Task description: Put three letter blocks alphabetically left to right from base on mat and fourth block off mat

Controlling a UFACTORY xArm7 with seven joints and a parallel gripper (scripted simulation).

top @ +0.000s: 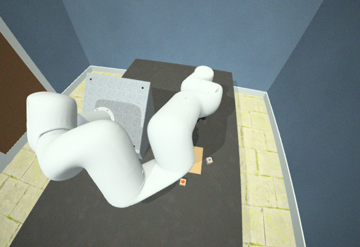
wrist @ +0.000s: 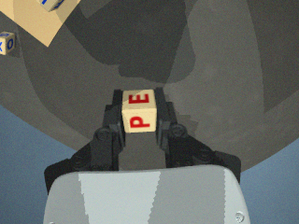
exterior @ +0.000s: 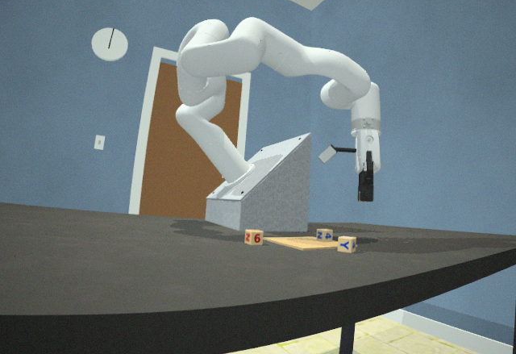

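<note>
Right now the tan mat is 10 mm behind my hand, 180 mm to the right of it and 110 mm below it. From my hand the other things lie so: block (140 mm to the right, 100 mm below).
</note>
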